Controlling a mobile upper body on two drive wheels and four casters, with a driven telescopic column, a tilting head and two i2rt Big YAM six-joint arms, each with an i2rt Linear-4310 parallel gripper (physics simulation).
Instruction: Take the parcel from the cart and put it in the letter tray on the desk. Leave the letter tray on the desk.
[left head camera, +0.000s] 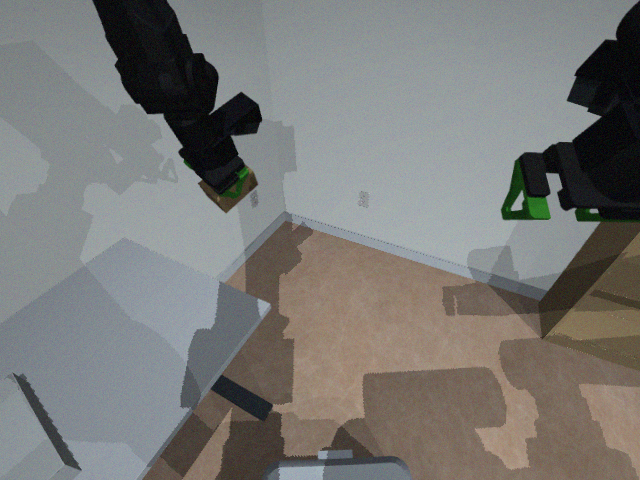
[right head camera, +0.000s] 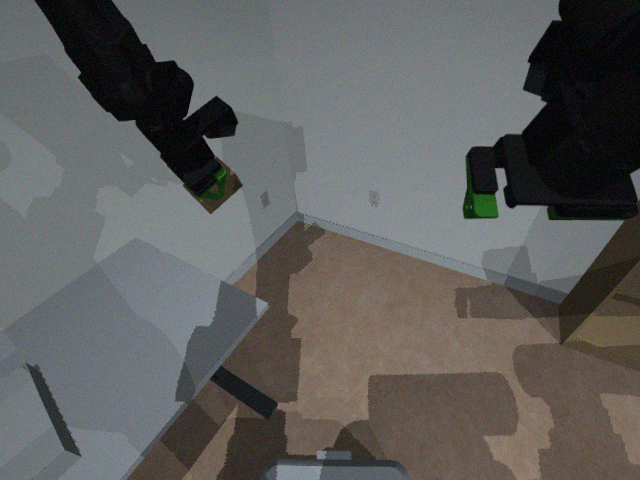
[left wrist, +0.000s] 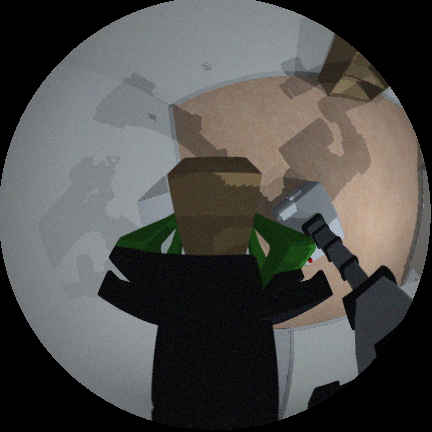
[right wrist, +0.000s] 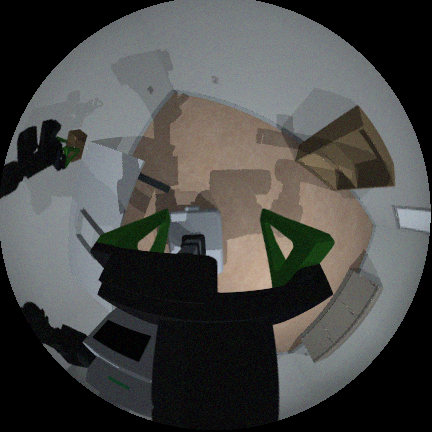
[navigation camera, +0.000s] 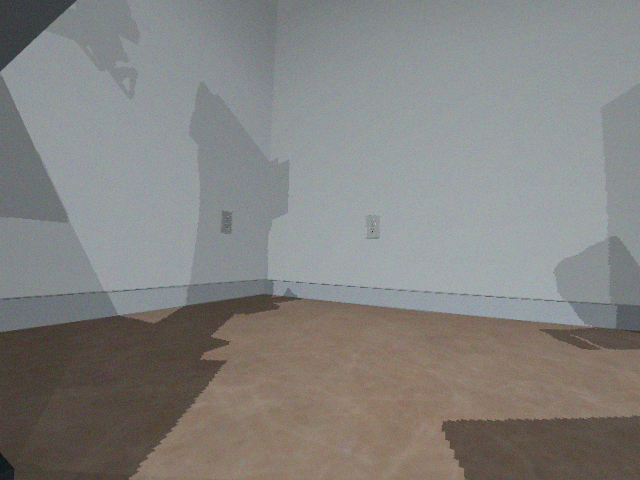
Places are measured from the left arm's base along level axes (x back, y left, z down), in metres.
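Pixels of known places: left gripper, between the fingertips: (left head camera: 227, 186) (right head camera: 211, 188) (left wrist: 214, 213) (right wrist: 74, 146); right gripper, between the fingertips: (left head camera: 540, 215) (right head camera: 506, 213) (right wrist: 214, 213).
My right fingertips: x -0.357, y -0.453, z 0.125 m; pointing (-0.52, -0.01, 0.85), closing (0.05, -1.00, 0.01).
Note:
Behind a point stands the place of what it marks.
The brown box-shaped parcel (left head camera: 226, 204) @(y -0.005, x -0.558, z 0.231 m) (right head camera: 210, 206) @(y -0.005, x -0.559, z 0.234 m) (left wrist: 215, 200) @(y -0.025, x -0.600, z 0.178 m) (right wrist: 77, 145) @(y -0.038, x -0.583, z 0.207 m) is between the green fingers of my left gripper (left head camera: 221, 191) @(y -0.003, x -0.595, z 0.213 m) (right head camera: 205, 193) @(y -0.003, x -0.595, z 0.213 m) (left wrist: 214, 213) @(y -0.003, x -0.595, z 0.213 m), which is shut on it and holds it in the air. My right gripper (left head camera: 562, 211) (right head camera: 522, 212) @(y -0.453, x -0.357, z 0.125 m) (right wrist: 214, 213) @(y -0.453, x -0.357, z 0.125 m) is open and empty, far to the right of the parcel. The white desk (left head camera: 129, 361) @(y 0.364, x -0.470, z 0.690 m) (right head camera: 129, 361) @(y 0.362, x -0.452, z 0.690 m) (right wrist: 107, 175) @(y 0.302, x -0.623, z 0.690 m) is at lower left in both head views. The letter tray (left head camera: 48, 424) @(y 0.481, x -0.295, z 0.665 m) (right head camera: 53, 409) @(y 0.489, x -0.301, z 0.665 m) (right wrist: 94, 228) @(y 0.428, x -0.255, z 0.636 m) sits on it, cut off by the left head view's edge. The cart does not show.
A wooden shelf unit (left head camera: 571, 273) @(y -1.558, x -1.045, z 1.045 m) (right head camera: 591, 268) @(y -1.581, x -1.093, z 1.043 m) (right wrist: 330, 131) @(y -1.531, x -0.993, z 0.750 m) stands at right by the wall. A dark desk foot (left head camera: 241, 397) (right head camera: 245, 392) sticks out below the desk's edge. My light base (left head camera: 372, 469) @(y -0.350, x -0.281, z 1.150 m) shows at the bottom. A grey cabinet (right wrist: 345, 315) @(y -2.635, x 1.602, z 0.812 m) stands at lower right in the right wrist view.

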